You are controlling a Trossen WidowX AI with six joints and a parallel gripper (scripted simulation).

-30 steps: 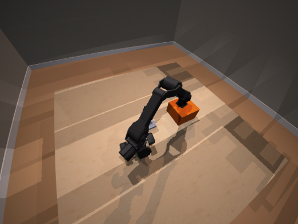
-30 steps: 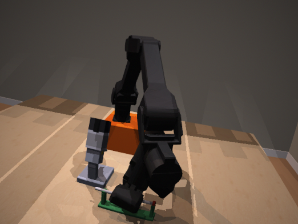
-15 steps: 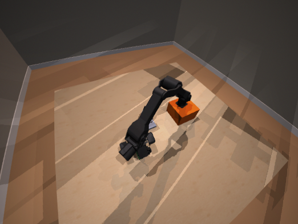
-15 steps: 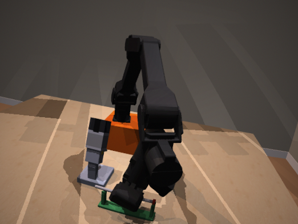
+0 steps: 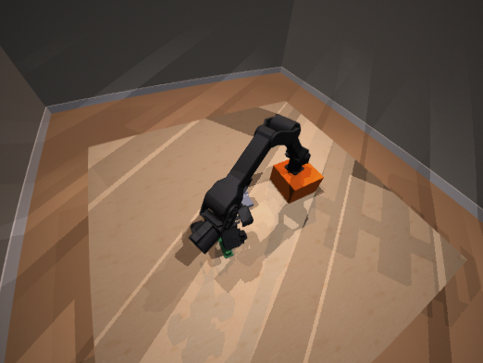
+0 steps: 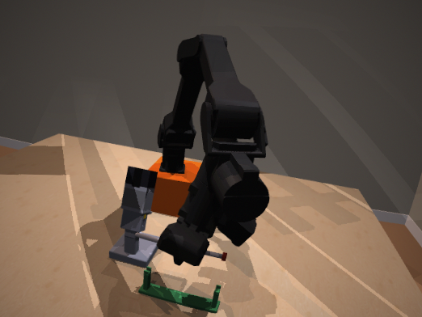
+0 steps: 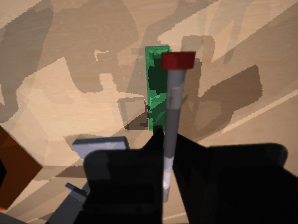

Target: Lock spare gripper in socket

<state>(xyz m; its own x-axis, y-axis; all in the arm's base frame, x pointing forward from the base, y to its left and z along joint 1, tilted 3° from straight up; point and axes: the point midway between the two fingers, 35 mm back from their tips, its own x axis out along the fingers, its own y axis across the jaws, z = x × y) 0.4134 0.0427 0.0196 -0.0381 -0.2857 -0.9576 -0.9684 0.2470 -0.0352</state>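
My gripper tip is now 10 mm to the right of the green rack and 50 mm above it. From my gripper tip the other things lie so: socket: 130 mm behind, 80 mm to the right, 30 mm below; then spare gripper: 140 mm behind, 90 mm to the right, 50 mm above.
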